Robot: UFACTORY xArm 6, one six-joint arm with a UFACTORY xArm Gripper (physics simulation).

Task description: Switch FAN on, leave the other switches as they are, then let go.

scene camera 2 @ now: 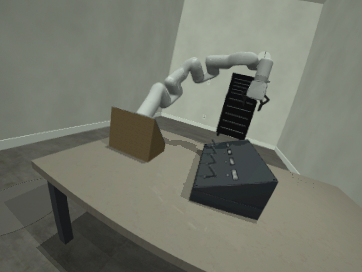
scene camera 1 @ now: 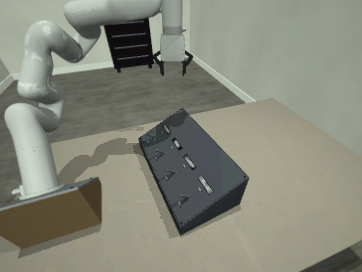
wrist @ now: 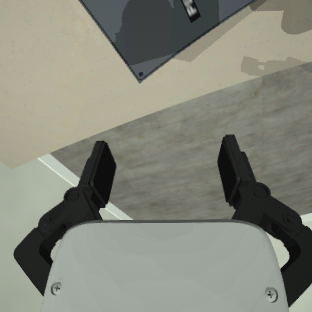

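Observation:
A dark sloped switch box (scene camera 1: 210, 150) (scene camera 2: 235, 200) (wrist: 155, 45) stands on the table. Along its lower side it has a row of several lever switches, among them a near one (scene camera 1: 183, 199) (scene camera 2: 210, 172) and a far one (scene camera 1: 150, 138); each has a small label plate beside it. The label texts are too small to read in the scene views. In the wrist view part of one label (wrist: 190, 9) shows at the top edge, beginning with F. My gripper (scene camera 1: 173, 74) (wrist: 164, 150) is open and empty, high above and beyond the far end of the box, touching nothing.
The table (scene camera 1: 300, 150) (scene camera 2: 115, 195) bears the box and a brown wedge-shaped block (scene camera 1: 65, 215) (scene camera 2: 132, 135) by the arm's base. A black drawer cabinet (scene camera 1: 131, 45) (scene camera 2: 235, 112) stands on the floor behind, near the walls.

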